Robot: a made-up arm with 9 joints.
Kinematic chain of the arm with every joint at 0, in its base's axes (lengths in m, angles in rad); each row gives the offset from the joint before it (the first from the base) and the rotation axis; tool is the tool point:
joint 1: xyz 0 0 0.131 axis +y
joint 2: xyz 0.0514 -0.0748 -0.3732 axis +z
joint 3: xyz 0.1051 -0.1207 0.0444 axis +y
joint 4: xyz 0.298 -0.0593 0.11 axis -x
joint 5: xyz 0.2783 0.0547 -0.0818 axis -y
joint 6: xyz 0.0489 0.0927 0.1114 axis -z
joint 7: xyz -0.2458 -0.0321 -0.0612 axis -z
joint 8: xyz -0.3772 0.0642 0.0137 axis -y
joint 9: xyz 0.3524 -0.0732 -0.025 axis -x
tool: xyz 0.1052 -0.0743 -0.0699
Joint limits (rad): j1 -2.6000..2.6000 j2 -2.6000..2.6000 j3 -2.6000..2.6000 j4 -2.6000..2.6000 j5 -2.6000..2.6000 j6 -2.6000..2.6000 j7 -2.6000..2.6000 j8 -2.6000..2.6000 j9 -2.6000..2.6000
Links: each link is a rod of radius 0.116 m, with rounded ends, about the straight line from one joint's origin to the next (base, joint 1, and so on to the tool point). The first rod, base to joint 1, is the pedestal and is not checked.
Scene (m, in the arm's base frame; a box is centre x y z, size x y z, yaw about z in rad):
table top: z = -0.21
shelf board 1: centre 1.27 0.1 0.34 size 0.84 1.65 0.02 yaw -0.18
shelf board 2: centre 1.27 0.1 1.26 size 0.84 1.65 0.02 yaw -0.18
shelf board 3: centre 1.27 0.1 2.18 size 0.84 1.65 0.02 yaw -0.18
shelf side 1: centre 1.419 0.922 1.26 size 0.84 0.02 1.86 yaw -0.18
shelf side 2: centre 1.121 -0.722 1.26 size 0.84 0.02 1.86 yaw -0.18
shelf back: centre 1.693 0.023 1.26 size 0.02 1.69 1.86 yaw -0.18
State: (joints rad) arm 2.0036 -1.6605 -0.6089 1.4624 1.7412 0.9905 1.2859 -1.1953 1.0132
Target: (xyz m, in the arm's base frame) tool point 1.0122 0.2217 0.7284
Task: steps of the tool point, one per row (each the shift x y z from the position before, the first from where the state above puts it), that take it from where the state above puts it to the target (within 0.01 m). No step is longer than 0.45 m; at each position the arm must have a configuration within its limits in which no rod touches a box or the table.
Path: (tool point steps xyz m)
1: 0.2314 0.1686 0.2902
2: 0.2272 0.2729 0.1642
3: 0.1797 0.3188 0.0245
4: 0.1673 0.1561 -0.0022
5: 0.1528 0.2236 -0.0536
6: 0.1008 0.2750 -0.1203

